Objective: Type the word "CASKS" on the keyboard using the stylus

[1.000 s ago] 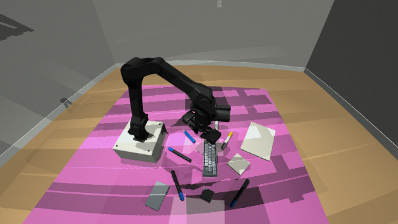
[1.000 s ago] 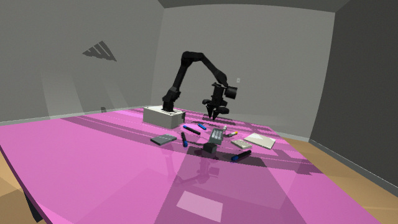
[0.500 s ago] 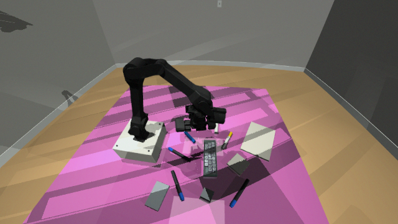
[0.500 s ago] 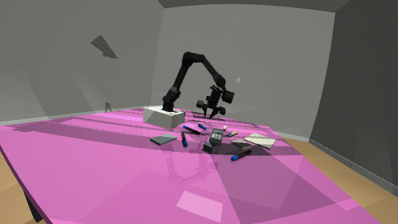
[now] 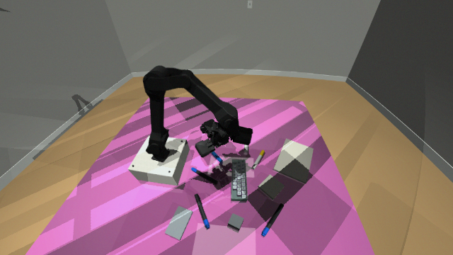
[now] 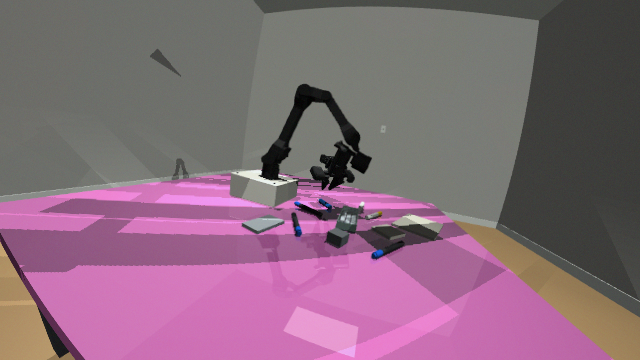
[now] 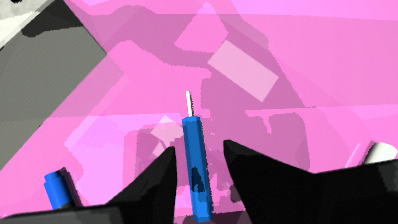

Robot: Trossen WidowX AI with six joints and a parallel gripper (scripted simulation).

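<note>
My gripper tip is 10 mm past the blue stylus, 10 mm to the right of it and 60 mm above it. Also, from my gripper tip: grey block: 170 mm ahead, 290 mm to the right, 50 mm below; then stylus tip: 40 mm behind, 30 mm to the left, 60 mm below; then white-and-yellow marker: 230 mm ahead, 20 mm to the left, 60 mm below.
</note>
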